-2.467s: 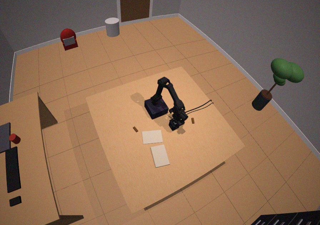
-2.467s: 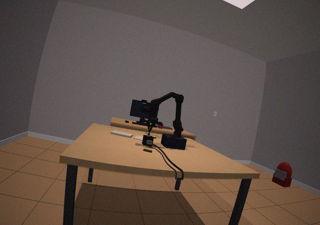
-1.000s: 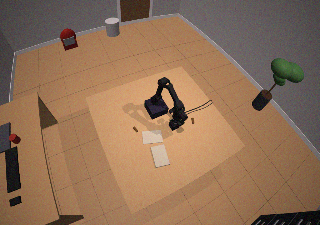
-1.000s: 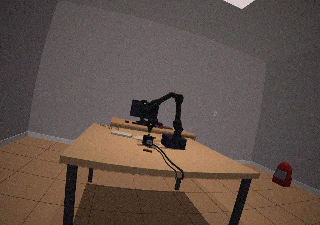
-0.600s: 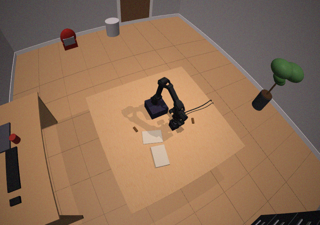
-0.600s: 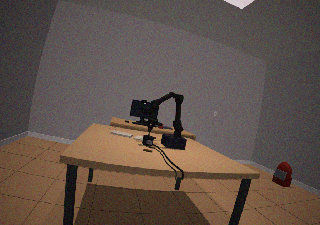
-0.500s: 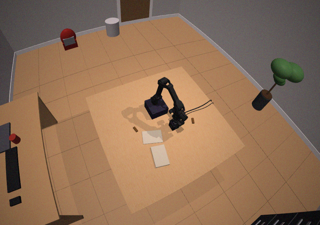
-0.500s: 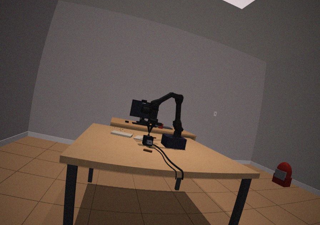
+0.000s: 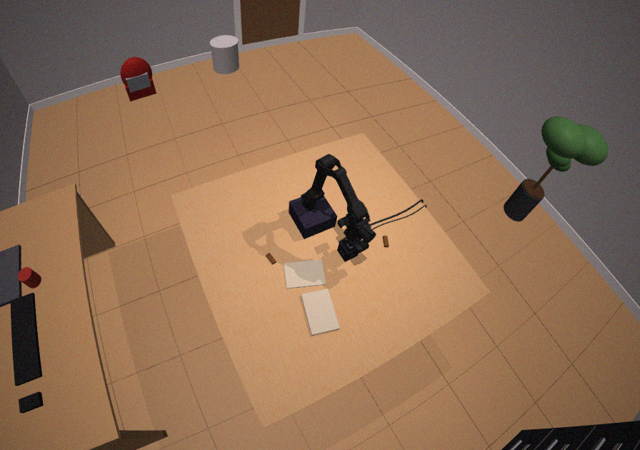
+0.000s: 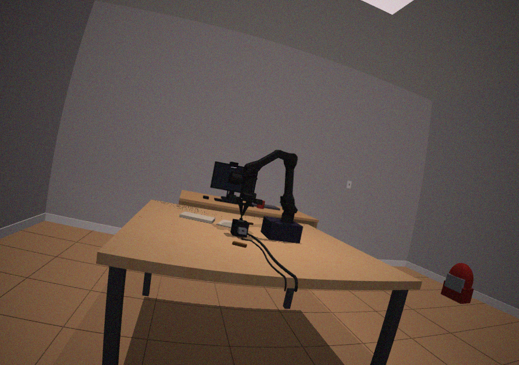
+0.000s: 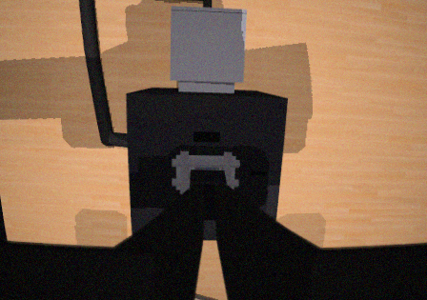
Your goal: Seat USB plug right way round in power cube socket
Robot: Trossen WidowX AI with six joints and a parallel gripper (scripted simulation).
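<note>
Now: gripper tip 2 cm above the usb plug. From my gripper tip the other things lie so: grey-rimmed socket (4 cm below).
</note>
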